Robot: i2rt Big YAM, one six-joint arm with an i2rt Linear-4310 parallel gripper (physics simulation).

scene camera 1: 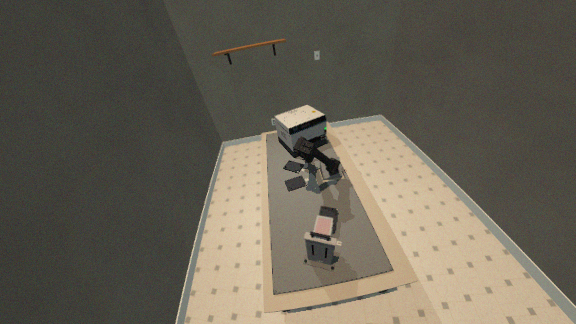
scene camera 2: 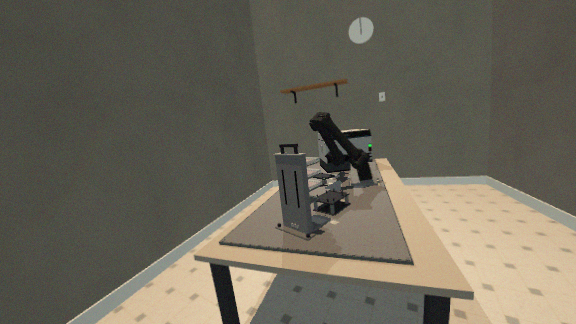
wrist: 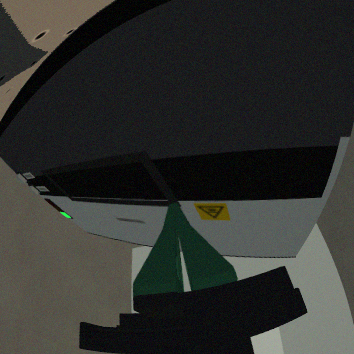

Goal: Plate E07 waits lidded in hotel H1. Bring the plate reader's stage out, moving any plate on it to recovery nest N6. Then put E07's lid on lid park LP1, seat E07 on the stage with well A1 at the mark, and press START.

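Frame: origin at the arm's base, x down, y right, z back, level; metres.
Seen in the pictures: gripper, between the fingertips: [wrist: 173, 207]; arm's base, origin of its link: [scene camera 1: 332, 167] [scene camera 2: 364, 172].
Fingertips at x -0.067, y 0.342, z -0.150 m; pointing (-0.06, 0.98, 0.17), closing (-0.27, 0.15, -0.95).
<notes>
Pixels of each thing's top centre, then the offset from my fingertips to it. "pt": a spot on its surface instead.
- plate reader, centre of its top: [wrist: 194, 182] [scene camera 2: 341, 131] [scene camera 1: 299, 115] dx -0.201, dy +0.202, dz +0.032 m
- pink-topped plate, centre of its top: [scene camera 1: 323, 226] dx -0.152, dy -0.932, dz -0.161 m
- dark raised nest, centre of its top: [scene camera 2: 330, 193] [scene camera 1: 327, 216] dx +0.058, dy -0.770, dz -0.065 m
- yellow warning label, a spot on its surface: [wrist: 212, 211] pt dx -0.017, dy +0.000, dz -0.028 m
The plate reader [scene camera 1: 301, 131] [wrist: 270, 227] stands at the far end of the bench, its green light [scene camera 1: 325, 129] [scene camera 2: 370, 146] [wrist: 65, 215] lit. Two small buttons [wrist: 28, 176] [wrist: 42, 189] show beside the light; their lettering is unreadable. My gripper [wrist: 173, 207] is shut and empty, its green fingertips over the border of the reader's pale face and black band; contact cannot be told. The arm hides the fingers in both scene views. The hotel [scene camera 1: 320, 251] [scene camera 2: 292, 192] stands at the near end, with a pink-topped plate [scene camera 1: 324, 225] at its top. Plate labels and the stage cannot be made out.
Two dark flat platforms [scene camera 1: 293, 166] [scene camera 1: 295, 183] lie left of the arm [scene camera 1: 322, 159] [scene camera 2: 345, 145]. A dark raised nest [scene camera 1: 329, 212] [scene camera 2: 331, 196] stands just beyond the hotel. A yellow warning label [wrist: 212, 211] is right of the fingertips.
</notes>
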